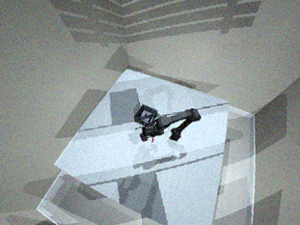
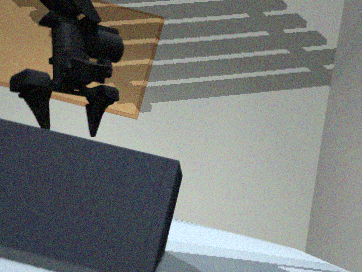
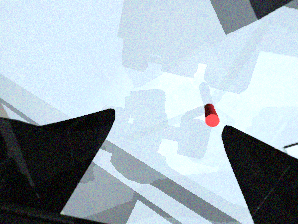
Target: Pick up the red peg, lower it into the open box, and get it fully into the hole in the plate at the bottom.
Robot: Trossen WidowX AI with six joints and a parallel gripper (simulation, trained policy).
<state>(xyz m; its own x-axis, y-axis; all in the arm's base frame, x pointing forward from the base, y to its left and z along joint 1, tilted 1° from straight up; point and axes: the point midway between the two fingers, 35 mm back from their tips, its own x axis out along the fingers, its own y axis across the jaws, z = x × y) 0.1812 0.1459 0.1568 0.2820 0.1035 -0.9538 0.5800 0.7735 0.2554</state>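
Now: gripper tip 9 cm above the red peg, 3 cm to the left of it and 3 cm past it. Round my gripper tip: grey plate 21 cm to the right, 13 cm ahead, 8 cm below; box 21 cm to the right, 13 cm ahead, 10 cm below.
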